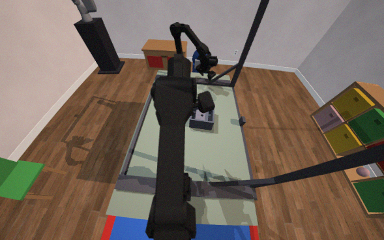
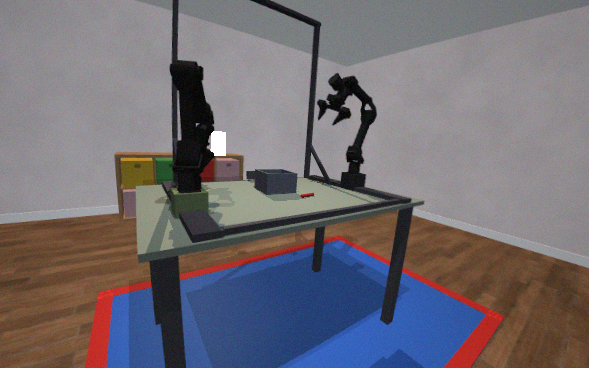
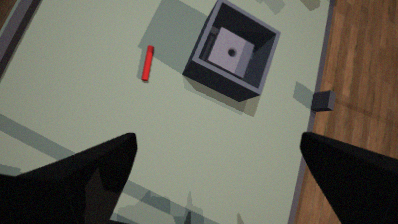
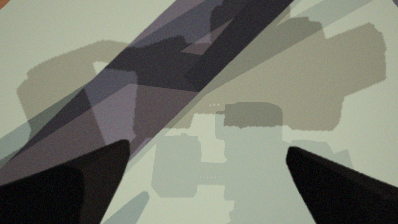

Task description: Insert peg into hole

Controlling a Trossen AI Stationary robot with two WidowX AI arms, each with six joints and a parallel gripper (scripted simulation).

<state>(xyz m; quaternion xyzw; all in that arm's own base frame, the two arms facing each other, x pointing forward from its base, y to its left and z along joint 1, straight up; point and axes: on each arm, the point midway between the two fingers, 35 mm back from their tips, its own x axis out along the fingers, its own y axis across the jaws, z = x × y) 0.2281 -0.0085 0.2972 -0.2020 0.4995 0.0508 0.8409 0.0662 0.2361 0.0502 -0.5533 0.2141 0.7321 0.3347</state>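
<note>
Right now the red peg is 6 cm ahead of my left hand, 17 cm to the right of it and 38 cm below it. Also, from my left hand: pale plate: 12 cm behind, 23 cm to the right, 34 cm below; then box: 12 cm behind, 23 cm to the right, 36 cm below.
</note>
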